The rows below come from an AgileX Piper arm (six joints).
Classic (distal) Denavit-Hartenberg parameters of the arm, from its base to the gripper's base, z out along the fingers. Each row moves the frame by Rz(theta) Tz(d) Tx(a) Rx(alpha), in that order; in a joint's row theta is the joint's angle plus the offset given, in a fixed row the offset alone. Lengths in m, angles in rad.
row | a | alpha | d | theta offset
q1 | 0 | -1.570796 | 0.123 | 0
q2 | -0.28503 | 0 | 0 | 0.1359
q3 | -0.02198 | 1.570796 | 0 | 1.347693
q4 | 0 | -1.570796 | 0.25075 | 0
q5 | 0 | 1.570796 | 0 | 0
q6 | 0 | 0 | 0.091 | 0
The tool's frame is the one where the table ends.
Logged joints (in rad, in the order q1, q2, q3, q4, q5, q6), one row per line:
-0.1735 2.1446 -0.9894 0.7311 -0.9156 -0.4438
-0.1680 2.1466 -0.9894 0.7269 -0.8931 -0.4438
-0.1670 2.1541 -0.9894 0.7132 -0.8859 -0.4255
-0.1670 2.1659 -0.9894 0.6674 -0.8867 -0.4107
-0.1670 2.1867 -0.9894 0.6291 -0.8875 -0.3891
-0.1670 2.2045 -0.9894 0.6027 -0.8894 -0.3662
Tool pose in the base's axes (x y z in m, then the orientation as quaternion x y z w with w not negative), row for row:
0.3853 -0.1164 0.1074 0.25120 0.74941 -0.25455 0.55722
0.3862 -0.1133 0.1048 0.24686 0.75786 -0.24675 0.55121
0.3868 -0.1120 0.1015 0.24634 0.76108 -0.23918 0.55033
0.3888 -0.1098 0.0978 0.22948 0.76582 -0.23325 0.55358
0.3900 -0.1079 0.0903 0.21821 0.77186 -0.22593 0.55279
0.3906 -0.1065 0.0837 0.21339 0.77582 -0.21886 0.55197
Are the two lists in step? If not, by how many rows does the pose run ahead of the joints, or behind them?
They are in step.
